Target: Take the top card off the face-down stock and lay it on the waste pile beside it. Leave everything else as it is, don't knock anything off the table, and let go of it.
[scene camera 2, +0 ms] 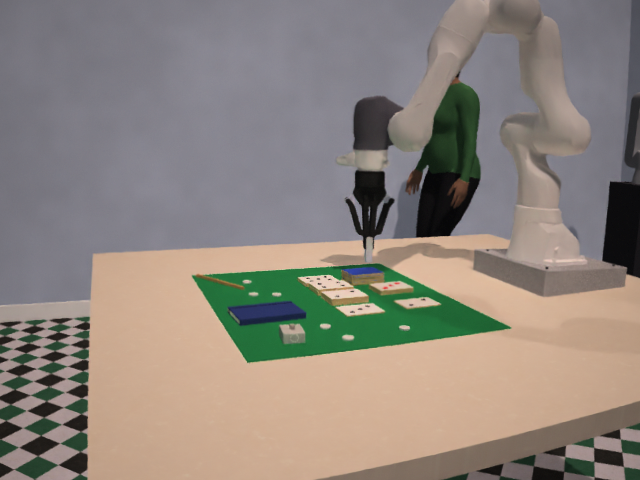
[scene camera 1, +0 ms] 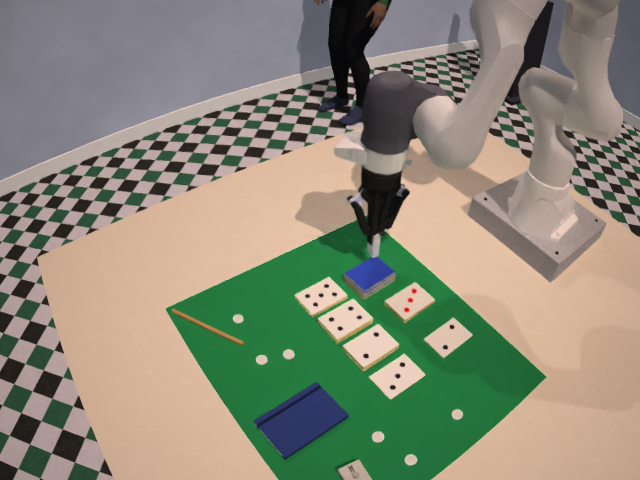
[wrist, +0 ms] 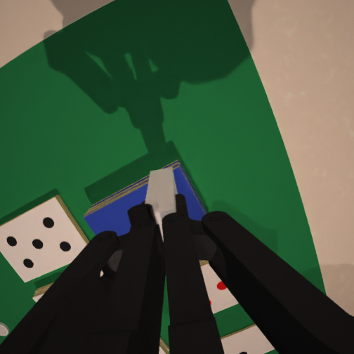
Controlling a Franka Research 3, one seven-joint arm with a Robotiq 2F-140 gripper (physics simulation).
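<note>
The face-down stock [scene camera 1: 369, 273] [scene camera 2: 363, 270] [wrist: 112, 215] is a blue-topped block of cards with slightly uneven layers, near the far corner of the green mat [scene camera 1: 320, 361] [scene camera 2: 439, 330] [wrist: 225, 140]. My gripper [scene camera 1: 373, 253] [scene camera 2: 368, 257] [wrist: 164, 186] is shut and empty, pointing down just above the stock's far edge, with a small gap showing in the second scene view. Beside the stock lie a face-up pile with three red pips [scene camera 1: 409, 301] [scene camera 2: 391, 287] [wrist: 222, 296] and a five-pip pile [scene camera 1: 320, 296] [wrist: 30, 230]. No label shows which is the waste pile. The fingers hide part of the stock.
More face-up cards lie nearer: a four-pip pile [scene camera 1: 344, 320], a two-pip pile [scene camera 1: 370, 346], a black three [scene camera 1: 397, 376] and a separate two [scene camera 1: 448, 337]. A blue book [scene camera 1: 302, 419] [scene camera 2: 267, 312], a brown stick [scene camera 1: 206, 326], white discs and a small grey box [scene camera 2: 292, 334] are also on the mat.
</note>
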